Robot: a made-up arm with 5 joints.
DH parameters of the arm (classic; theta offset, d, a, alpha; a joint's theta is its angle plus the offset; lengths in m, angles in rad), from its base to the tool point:
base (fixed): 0 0 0.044 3.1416
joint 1: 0 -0.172 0.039 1.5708
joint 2: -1.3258 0 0.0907 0
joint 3: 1.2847 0 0.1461 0
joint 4: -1.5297 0.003 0 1.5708
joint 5: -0.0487 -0.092 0 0
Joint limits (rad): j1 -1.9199..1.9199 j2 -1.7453..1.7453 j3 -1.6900..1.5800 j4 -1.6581..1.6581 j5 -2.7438..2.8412
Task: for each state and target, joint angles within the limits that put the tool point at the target. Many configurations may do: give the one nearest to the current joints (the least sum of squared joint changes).
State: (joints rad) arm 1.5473 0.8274 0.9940 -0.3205 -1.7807
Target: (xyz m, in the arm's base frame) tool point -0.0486 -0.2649 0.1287
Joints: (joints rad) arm 1.9178 0.2735 0.5100 -0.5274 -1.7807
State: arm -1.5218 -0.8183 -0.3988 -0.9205 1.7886
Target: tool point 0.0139 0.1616 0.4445
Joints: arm -1.7367 -0.3470 -0.3010 -0.6833 1.7886
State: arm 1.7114 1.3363 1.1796 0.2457 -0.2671
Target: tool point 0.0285 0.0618 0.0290
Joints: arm 1.2779 1.3939 1.0861 0.1826 -0.2671
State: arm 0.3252 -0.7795 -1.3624 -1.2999 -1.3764
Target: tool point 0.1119 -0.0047 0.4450
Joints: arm 0.1131 -0.0483 -0.9049 -1.4553 -1.3764
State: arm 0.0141 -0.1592 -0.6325 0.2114 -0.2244
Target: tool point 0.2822 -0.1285 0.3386
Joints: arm 0.5058 -0.1113 -0.3545 0.4030 -0.2244
